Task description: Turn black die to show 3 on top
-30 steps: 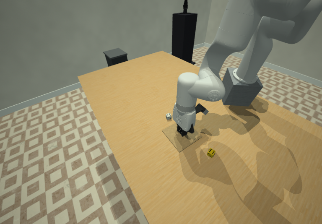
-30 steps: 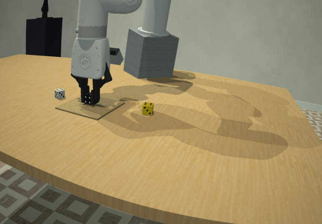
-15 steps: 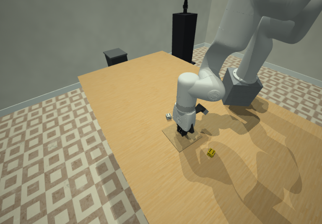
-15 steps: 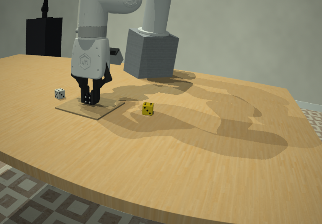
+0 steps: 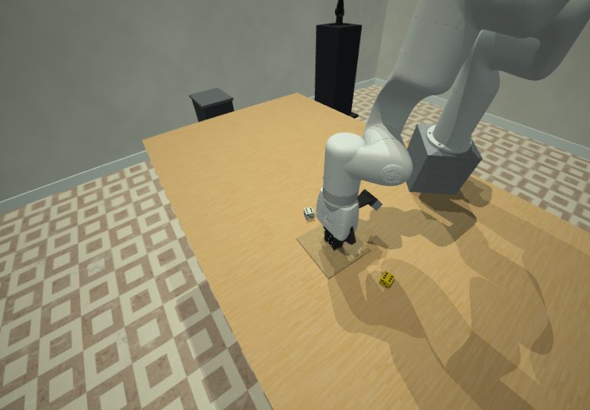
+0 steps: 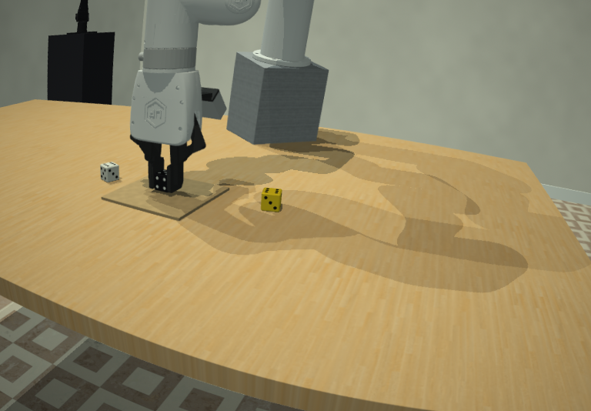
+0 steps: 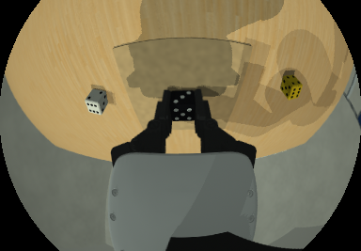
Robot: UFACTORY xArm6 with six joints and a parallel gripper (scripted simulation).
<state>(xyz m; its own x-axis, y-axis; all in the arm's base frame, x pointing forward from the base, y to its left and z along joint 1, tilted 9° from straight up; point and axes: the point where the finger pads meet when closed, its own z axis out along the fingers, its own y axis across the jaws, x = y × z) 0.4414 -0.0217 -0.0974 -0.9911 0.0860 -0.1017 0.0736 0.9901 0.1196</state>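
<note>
My hand is 10 mm above the black die. Round my hand: yellow die 150 mm to the left, 20 mm below, 20 mm behind; tan mat 30 mm below; white die 120 mm to the right, 20 mm below, 20 mm behind.
</note>
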